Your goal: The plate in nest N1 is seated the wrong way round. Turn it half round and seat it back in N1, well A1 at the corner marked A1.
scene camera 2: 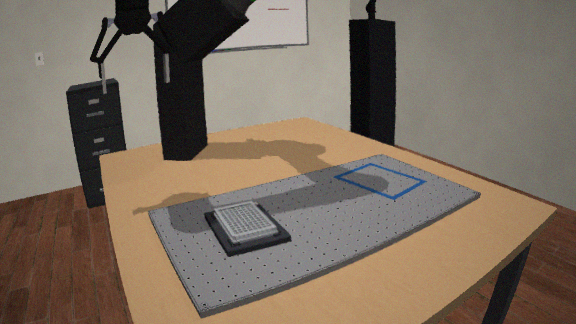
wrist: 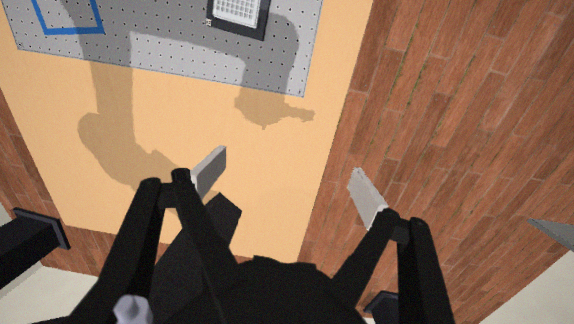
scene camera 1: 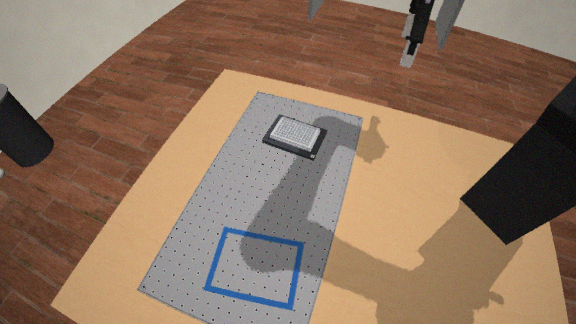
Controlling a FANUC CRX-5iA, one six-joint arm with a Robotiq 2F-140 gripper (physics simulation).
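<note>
The white well plate sits flat in the dark nest on the perforated grey board. In the wrist view the plate and nest are cut off by the top edge. A small light mark shows at one nest corner; its lettering is too small to read. Which corner of the plate holds well A1 cannot be told. My gripper is wide open and empty. It hangs high above the table's edge, apart from the plate and off to its side.
A blue rectangle outline lies on the grey board, away from the nest. A thick black column stands on the wooden table. A filing cabinet stands behind.
</note>
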